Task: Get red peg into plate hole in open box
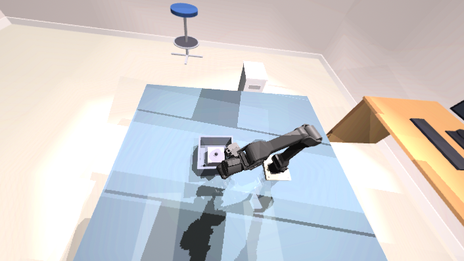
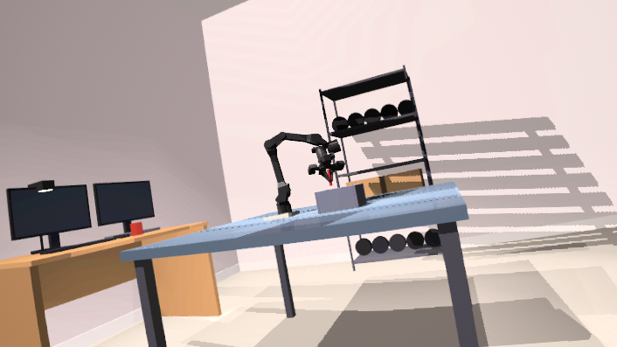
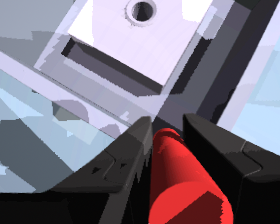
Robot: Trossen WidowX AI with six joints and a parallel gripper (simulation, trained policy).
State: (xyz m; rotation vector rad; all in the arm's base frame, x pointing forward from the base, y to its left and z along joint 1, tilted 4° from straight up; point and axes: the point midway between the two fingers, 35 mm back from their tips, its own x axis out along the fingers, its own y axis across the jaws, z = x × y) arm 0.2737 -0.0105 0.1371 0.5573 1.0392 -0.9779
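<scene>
My gripper tip is now 90 mm above the plate, 80 mm to the left of it and 50 mm short of it. Round my gripper tip: grey box (110 mm below, 80 mm to the right, 50 mm ahead); red peg (20 mm above, 10 mm to the left, 10 mm behind).
</scene>
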